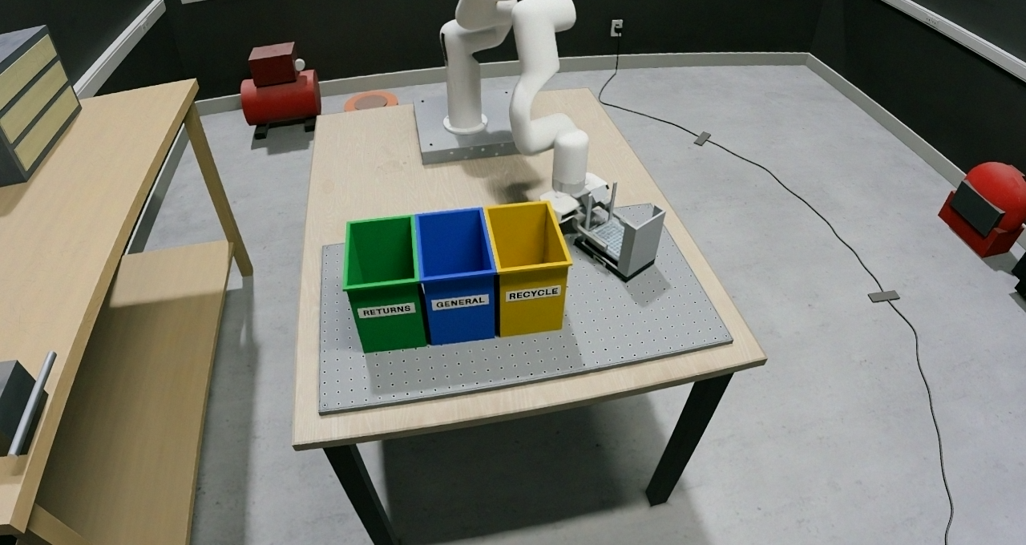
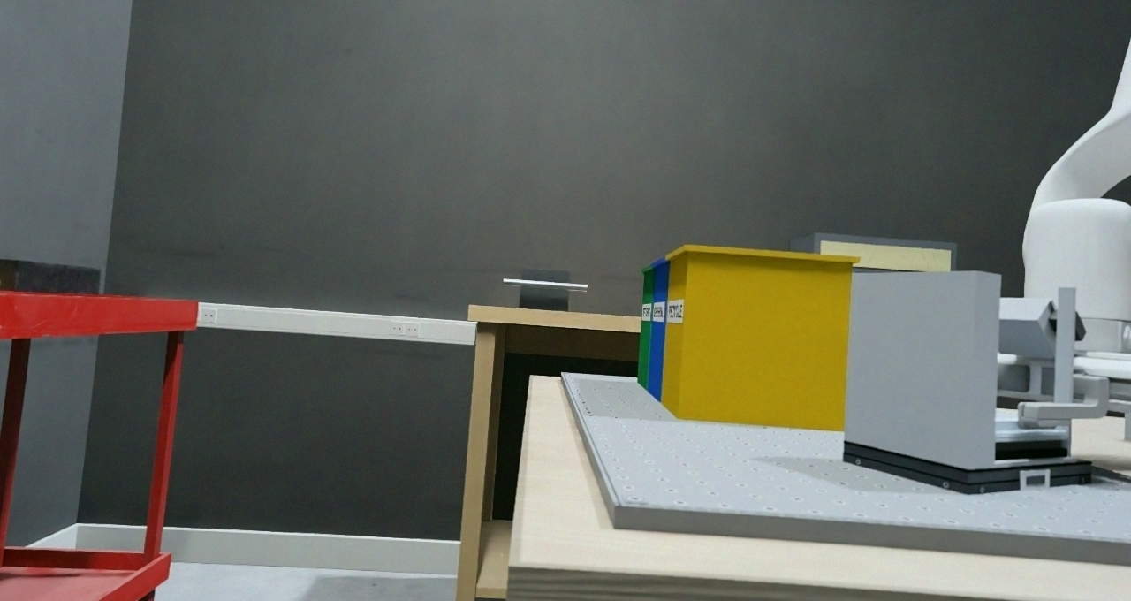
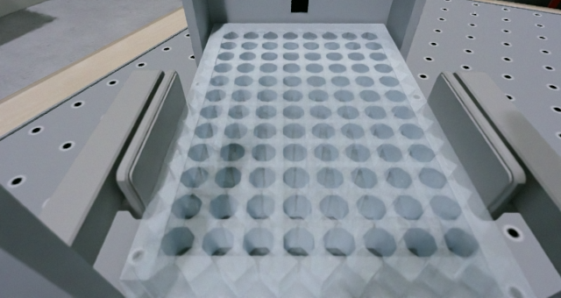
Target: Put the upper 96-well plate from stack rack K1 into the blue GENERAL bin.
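Right now the clear 96-well plate is 20 mm ahead of my hand, 10 mm to the left of it and 10 mm below it. From my hand the other things lie so: dark plate (20 mm below, 20 mm ahead, 10 mm to the left); then yellow recycle bin (220 mm to the right, 110 mm ahead, 40 mm above); then blue general bin (350 mm to the right, 100 mm ahead, 40 mm above).
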